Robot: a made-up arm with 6 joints.
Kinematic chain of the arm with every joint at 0, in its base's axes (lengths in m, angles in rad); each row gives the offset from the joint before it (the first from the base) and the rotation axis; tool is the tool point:
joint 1: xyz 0 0 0.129 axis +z
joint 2: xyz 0 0 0 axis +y
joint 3: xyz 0 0 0.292 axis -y
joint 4: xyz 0 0 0 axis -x
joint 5: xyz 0.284 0 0 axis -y
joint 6: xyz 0 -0.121 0 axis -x
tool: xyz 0 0 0
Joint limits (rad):
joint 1: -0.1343..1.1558
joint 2: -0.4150..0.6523
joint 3: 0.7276..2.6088
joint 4: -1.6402..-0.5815
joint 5: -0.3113..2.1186
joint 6: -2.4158..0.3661
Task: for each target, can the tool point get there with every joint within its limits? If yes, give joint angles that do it. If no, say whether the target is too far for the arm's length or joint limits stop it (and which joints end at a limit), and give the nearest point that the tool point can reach.
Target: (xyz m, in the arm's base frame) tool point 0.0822 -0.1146 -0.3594
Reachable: no: joint limits stop it (at a limit: joint 1, joint 2, joint 3) | nearest point 0.4629 -0.0799 0.2630 | short by 0.730 m
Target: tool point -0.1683 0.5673 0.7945
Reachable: no: too far | nearest point 0.1282 0.3118 0.6261 | short by 0.426 m
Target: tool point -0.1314 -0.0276 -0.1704
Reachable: no: joint limits stop it (at a limit: joint 1, joint 2, joint 3, joint 4) | nearest point 0.1816 0.4331 0.2620 | short by 0.705 m
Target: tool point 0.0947 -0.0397 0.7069
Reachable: yes | joints 0.6841 -0.0738 1.5331 -0.7244 -0.0701 -0.0680
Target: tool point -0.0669 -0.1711 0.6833
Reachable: yes | joints 0.8440 -0.0837 2.3463 -1.0160 1.7414 -0.1861
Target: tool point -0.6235 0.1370 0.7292
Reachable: no: too far | nearest point -0.3729 0.0588 0.5630 | short by 0.311 m
